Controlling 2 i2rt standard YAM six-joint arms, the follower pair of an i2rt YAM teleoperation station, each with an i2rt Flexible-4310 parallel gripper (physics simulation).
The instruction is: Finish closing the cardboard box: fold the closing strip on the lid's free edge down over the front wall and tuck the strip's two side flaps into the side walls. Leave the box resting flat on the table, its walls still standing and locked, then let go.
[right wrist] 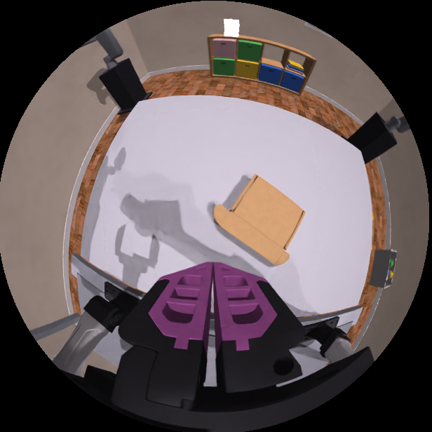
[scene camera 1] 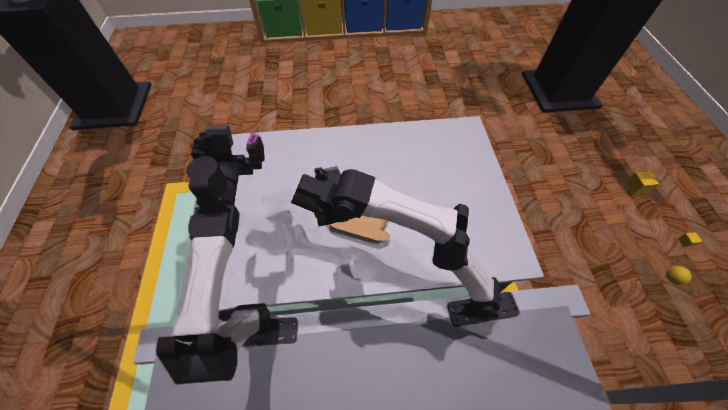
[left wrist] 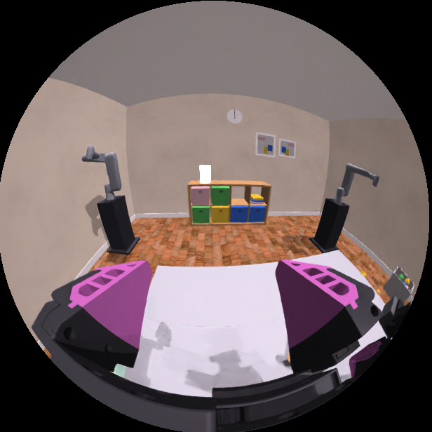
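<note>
The cardboard box rests on the white table, partly hidden by the right arm in scene camera 1. In the right wrist view its lid covers the top. The closing strip extends outward from the lid's near edge, and is not tucked in. Its rounded side flaps stick out past the box's sides. The front wall is hidden. My right gripper is shut, empty and apart from the box; its fingertips are hidden in scene camera 1. My left gripper is wide open and empty, far from the box.
The white table has a straight near edge in front of the arm mounts. A yellow-edged green mat shows at the left. Yellow blocks and a yellow ball lie on the floor at the right.
</note>
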